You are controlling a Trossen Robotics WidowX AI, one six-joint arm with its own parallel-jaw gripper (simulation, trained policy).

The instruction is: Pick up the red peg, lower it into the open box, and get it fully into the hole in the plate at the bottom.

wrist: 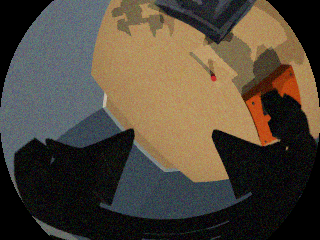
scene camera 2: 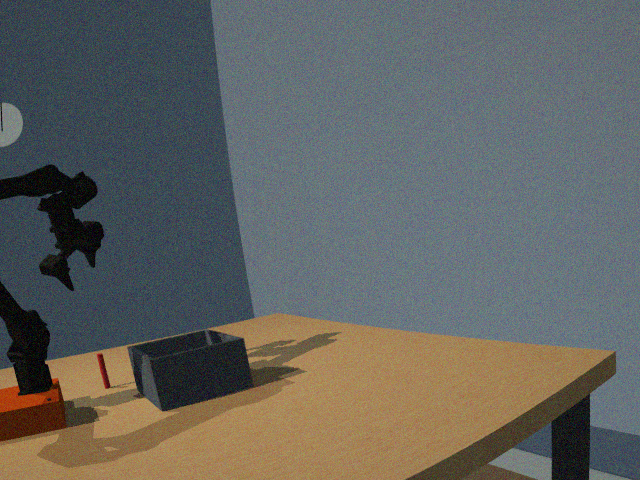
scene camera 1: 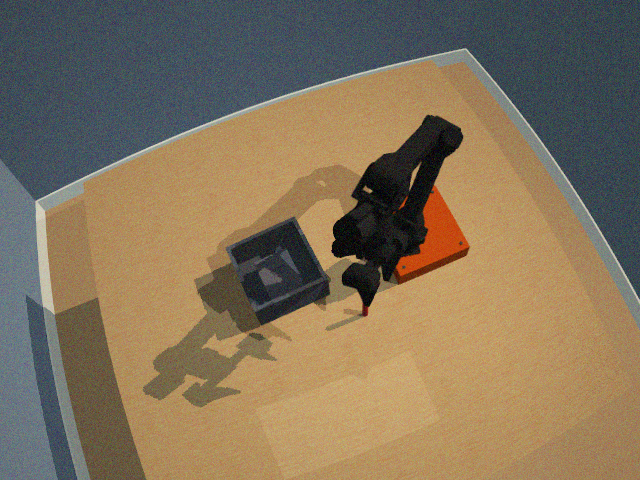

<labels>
my gripper: wrist; scene camera 2 82, 278; scene camera 1
same spot on my gripper: [scene camera 1: 388, 268] = [wrist: 227, 154]
</labels>
